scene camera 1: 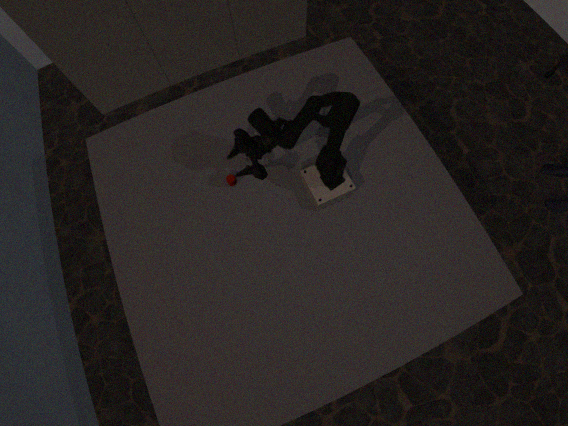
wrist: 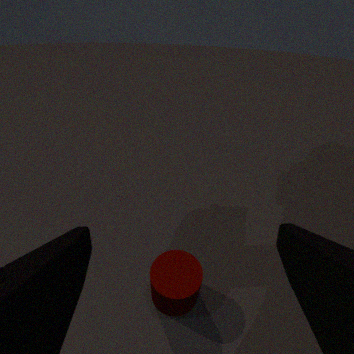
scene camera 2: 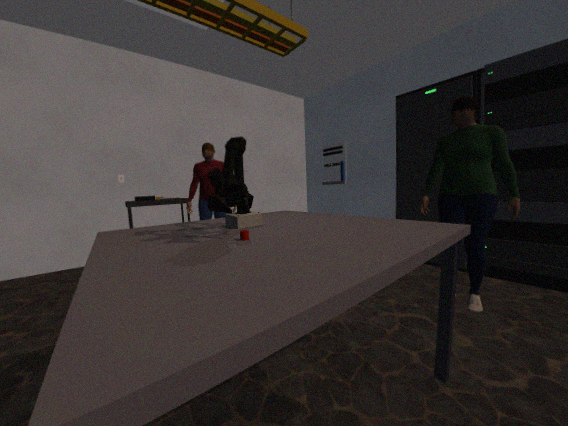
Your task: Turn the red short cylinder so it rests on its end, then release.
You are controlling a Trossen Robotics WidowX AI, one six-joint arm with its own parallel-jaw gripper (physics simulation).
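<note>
The red short cylinder [scene camera 1: 231, 180] [scene camera 2: 244, 235] [wrist: 176, 275] stands upright on its end on the table [scene camera 1: 300, 280] [scene camera 2: 200, 300]; in the wrist view its round top faces up and part of its side shows below. My gripper [scene camera 1: 233, 166] [scene camera 2: 240, 210] [wrist: 185, 236] is open and empty, above the table. The cylinder is clear of both fingers. In the wrist view it shows low in the frame, between the two fingers but a little nearer the left one, with its shadow to the lower right.
The arm's pale base block [scene camera 1: 312, 189] [scene camera 2: 245, 220] sits on the table, behind the cylinder in scene camera 2. Off the table are a person in red [scene camera 2: 204, 175], a person in green [scene camera 2: 470, 160], a small side table [scene camera 2: 165, 201] and dark server racks [scene camera 2: 420, 130].
</note>
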